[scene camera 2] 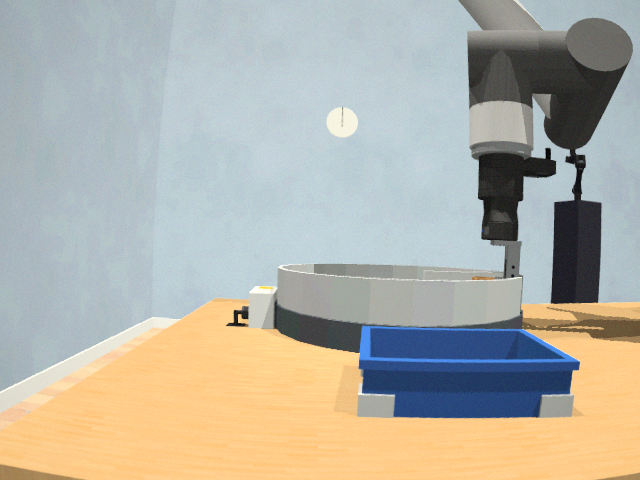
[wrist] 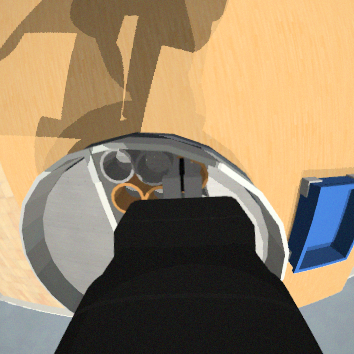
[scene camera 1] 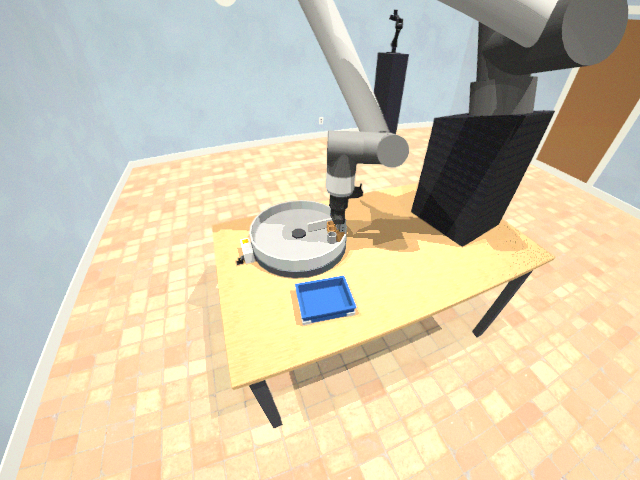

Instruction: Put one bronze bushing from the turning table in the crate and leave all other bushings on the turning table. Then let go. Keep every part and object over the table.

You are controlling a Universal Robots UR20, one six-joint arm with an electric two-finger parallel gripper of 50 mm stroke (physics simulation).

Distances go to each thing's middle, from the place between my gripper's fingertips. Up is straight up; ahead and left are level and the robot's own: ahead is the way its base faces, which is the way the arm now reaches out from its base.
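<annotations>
There's a grey turning table (scene camera 2: 326, 305) that's 17 cm ahead of my hand, 13 cm to the right of it and 4 cm below it. The blue crate (scene camera 2: 407, 372) is 23 cm ahead of my hand, 22 cm to the left of it and 6 cm below it.
</annotations>
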